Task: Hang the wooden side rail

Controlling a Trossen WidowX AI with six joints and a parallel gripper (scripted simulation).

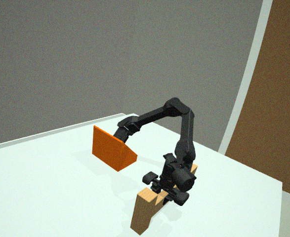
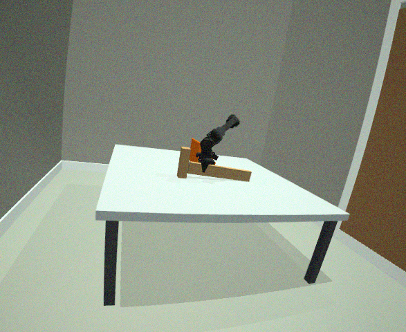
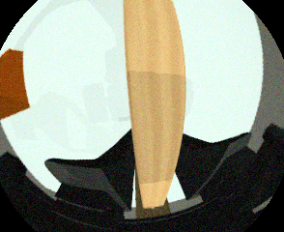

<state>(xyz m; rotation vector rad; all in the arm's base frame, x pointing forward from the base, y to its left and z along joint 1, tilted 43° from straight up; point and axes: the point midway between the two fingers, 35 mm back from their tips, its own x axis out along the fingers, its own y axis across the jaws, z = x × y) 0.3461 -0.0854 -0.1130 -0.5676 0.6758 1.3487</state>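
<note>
The wooden headboard post is 1 cm behind my gripper tip, 12 cm to the right of it and 4 cm above it.
</note>
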